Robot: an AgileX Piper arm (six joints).
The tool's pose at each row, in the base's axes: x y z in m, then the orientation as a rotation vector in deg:
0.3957 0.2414 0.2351 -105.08 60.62 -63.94
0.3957 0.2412 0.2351 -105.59 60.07 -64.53
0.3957 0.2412 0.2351 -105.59 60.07 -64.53
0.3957 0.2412 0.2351 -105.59 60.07 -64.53
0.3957 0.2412 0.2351 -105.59 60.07 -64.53
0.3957 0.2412 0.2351 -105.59 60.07 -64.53
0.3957 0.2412 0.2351 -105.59 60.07 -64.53
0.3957 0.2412 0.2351 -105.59 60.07 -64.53
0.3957 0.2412 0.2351 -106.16 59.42 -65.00
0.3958 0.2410 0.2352 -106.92 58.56 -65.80
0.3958 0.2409 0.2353 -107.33 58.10 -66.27
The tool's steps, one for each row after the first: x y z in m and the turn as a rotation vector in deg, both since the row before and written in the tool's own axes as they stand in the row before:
0.0002 0.0001 0.0000 0.00 0.13 -0.78
0.0000 0.0000 0.0000 0.00 0.00 0.00
0.0000 0.0000 0.0000 0.00 0.00 0.00
0.0000 0.0000 0.0000 0.00 0.00 0.00
0.0000 0.0000 0.0000 0.00 0.00 0.00
0.0000 0.0000 0.0000 0.00 0.00 0.00
0.0000 0.0000 0.0000 0.00 0.00 0.00
0.0000 0.0000 0.0000 0.00 0.00 -0.80
0.0002 0.0000 0.0000 0.00 0.13 -1.14
0.0001 0.0000 -0.0001 -0.01 0.10 -0.63

